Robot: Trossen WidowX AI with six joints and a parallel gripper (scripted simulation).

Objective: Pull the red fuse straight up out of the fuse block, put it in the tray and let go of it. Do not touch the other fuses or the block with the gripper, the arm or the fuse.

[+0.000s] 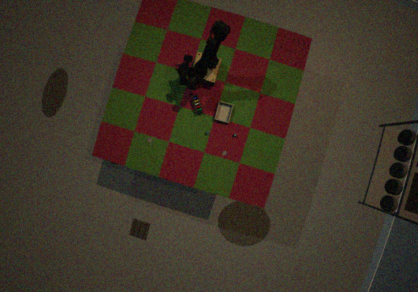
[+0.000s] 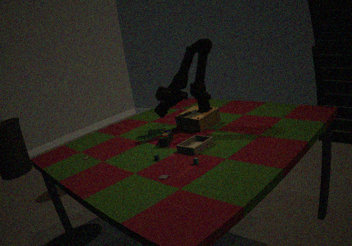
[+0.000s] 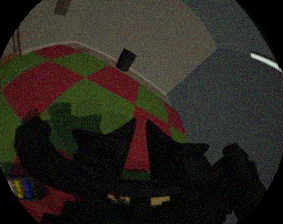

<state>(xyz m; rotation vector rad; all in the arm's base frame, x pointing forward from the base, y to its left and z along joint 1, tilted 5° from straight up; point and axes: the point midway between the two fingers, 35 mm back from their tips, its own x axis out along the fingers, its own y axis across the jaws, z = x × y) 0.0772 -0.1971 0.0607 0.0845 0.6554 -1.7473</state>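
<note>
The red fuse lies 23 cm ahead of my gripper tip, 17 cm to the left of it and 10 cm below it. Also, from my gripper tip: tray 24 cm ahead, 35 cm to the left, 12 cm below.
</note>
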